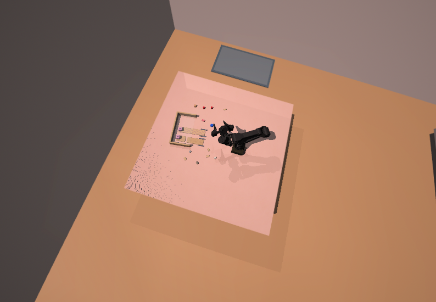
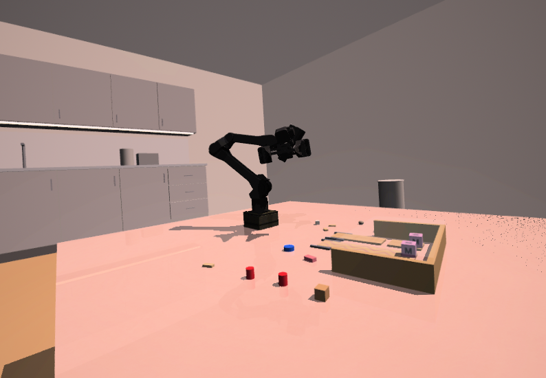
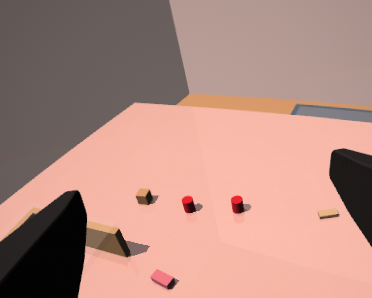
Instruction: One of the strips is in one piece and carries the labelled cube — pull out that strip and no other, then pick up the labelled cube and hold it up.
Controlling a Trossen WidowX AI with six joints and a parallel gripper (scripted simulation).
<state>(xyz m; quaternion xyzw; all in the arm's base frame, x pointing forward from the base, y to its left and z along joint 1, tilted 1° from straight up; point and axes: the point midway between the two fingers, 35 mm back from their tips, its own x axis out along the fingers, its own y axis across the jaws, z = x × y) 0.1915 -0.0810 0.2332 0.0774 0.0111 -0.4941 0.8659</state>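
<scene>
The blue disc is 280 mm below my gripper tip, 80 mm to the right of it and 60 mm ahead of it. From my gripper tip the other things lie so: tan cube (280 mm below, 260 mm to the right, 260 mm ahead); then pink block (280 mm below, 160 mm ahead, 120 mm to the right).
</scene>
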